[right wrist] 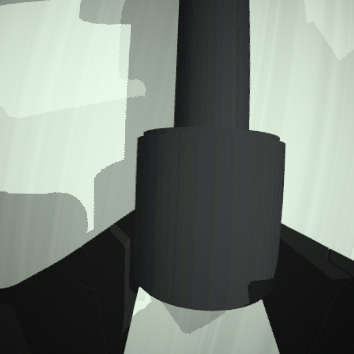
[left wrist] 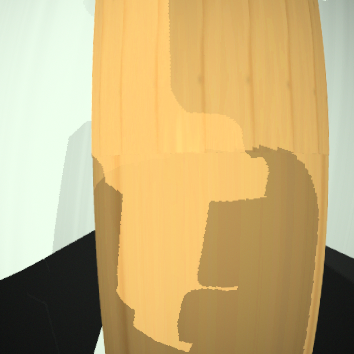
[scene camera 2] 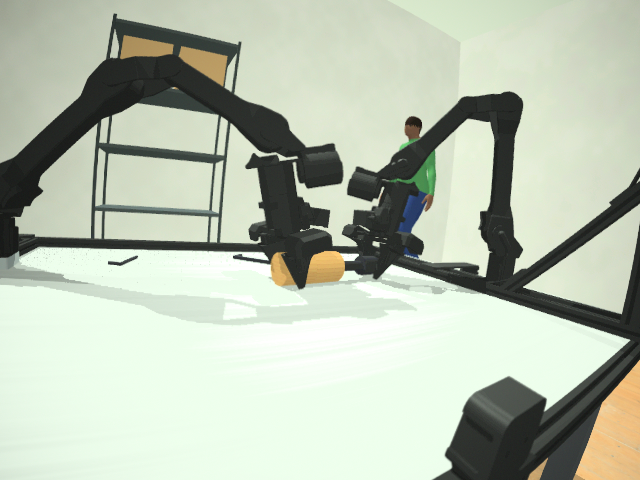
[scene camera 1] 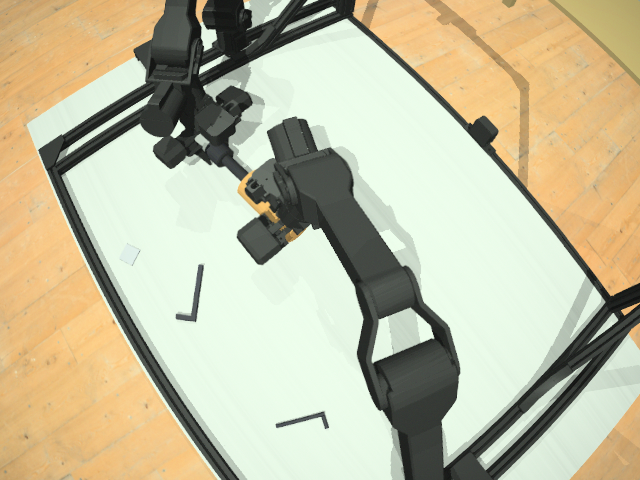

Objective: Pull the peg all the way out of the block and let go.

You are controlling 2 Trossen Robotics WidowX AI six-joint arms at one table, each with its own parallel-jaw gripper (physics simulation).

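Places are measured from the left arm's base along level axes (x down, y right, z back), in metres.
Pixels of known places: left gripper, fingertip midpoint: (left wrist: 197, 237) (scene camera 2: 293, 283) (scene camera 1: 286, 223); right gripper, fingertip midpoint: (right wrist: 196, 222) (scene camera 2: 367, 277) (scene camera 1: 218, 157); right arm's base at its link origin: (scene camera 2: 498, 282) (scene camera 1: 231, 43).
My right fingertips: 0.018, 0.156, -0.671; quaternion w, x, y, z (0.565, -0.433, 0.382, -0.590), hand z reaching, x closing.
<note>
Behind a point stands the place of what it marks, as x, y, z.
The tan wooden block (scene camera 1: 244, 187) @[-0.028, 0.143, -0.567] (scene camera 2: 328, 266) @[-0.016, 0.191, -0.543] (left wrist: 210, 100) @[-0.037, 0.162, -0.525] lies on its side, a rounded cylinder. My left gripper (scene camera 1: 273, 209) (scene camera 2: 295, 271) @[0.018, 0.167, -0.490] (left wrist: 197, 237) @[0.018, 0.167, -0.490] is shut on it, with fingers on both sides. The dark peg (scene camera 1: 236, 168) @[-0.018, 0.158, -0.611] (scene camera 2: 365, 265) @[-0.011, 0.173, -0.645] (right wrist: 209, 215) @[-0.027, 0.158, -0.662] has a thick round head and a thinner shaft. The shaft runs to the block's end; its far tip is hidden. My right gripper (scene camera 1: 216, 153) @[0.018, 0.156, -0.671] (scene camera 2: 377, 266) (right wrist: 196, 222) @[0.018, 0.156, -0.671] is shut on the peg's head, with a finger against each side of it in the right wrist view.
Two dark L-shaped pieces (scene camera 1: 196, 294) @[0.011, -0.025, -0.487] (scene camera 1: 302, 419) @[0.013, -0.026, -0.227] and a small pale square (scene camera 1: 129, 254) @[0.016, -0.079, -0.623] lie on the white table. Black frame rails (scene camera 1: 118, 320) @[-0.001, -0.159, -0.533] run along the table's edges. A shelf unit (scene camera 2: 160, 152) and a person (scene camera 2: 424, 175) are in the background.
</note>
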